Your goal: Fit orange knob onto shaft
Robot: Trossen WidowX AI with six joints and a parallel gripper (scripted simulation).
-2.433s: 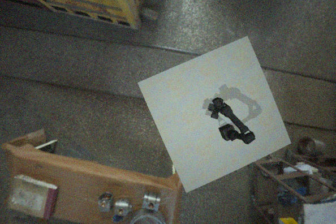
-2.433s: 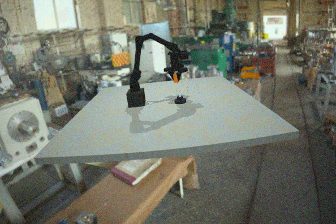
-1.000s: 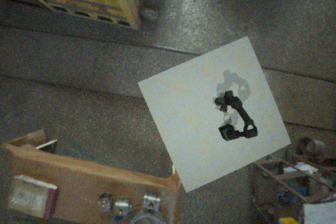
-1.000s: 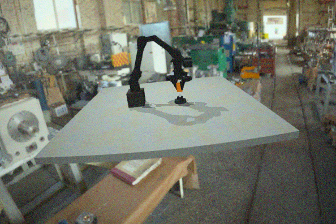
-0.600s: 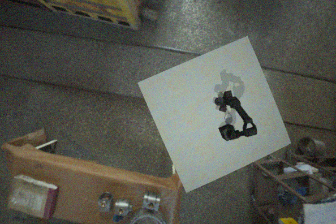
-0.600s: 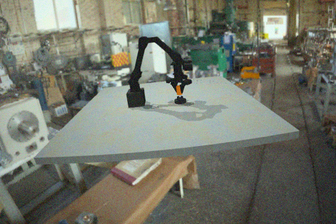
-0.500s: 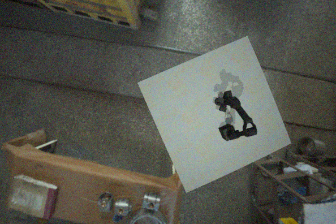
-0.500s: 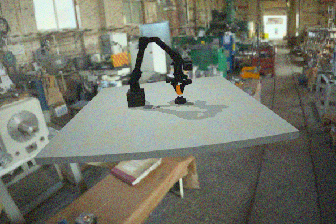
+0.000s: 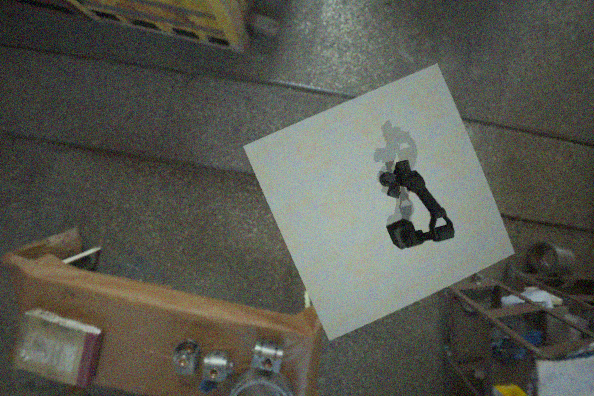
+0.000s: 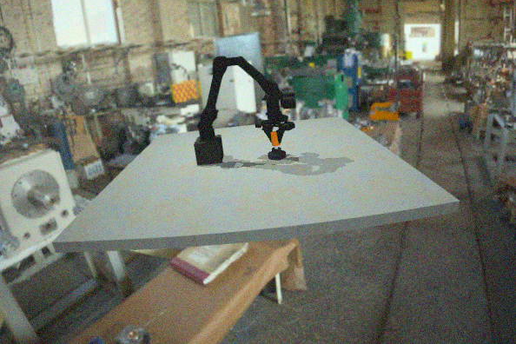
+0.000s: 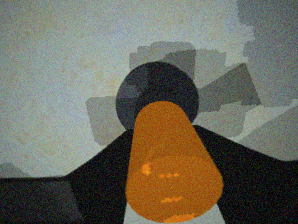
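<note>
Now: gripper tip 3 cm below the orange knob. From my gripper tip the other things lie so: round pedestal (4 cm below).
</note>
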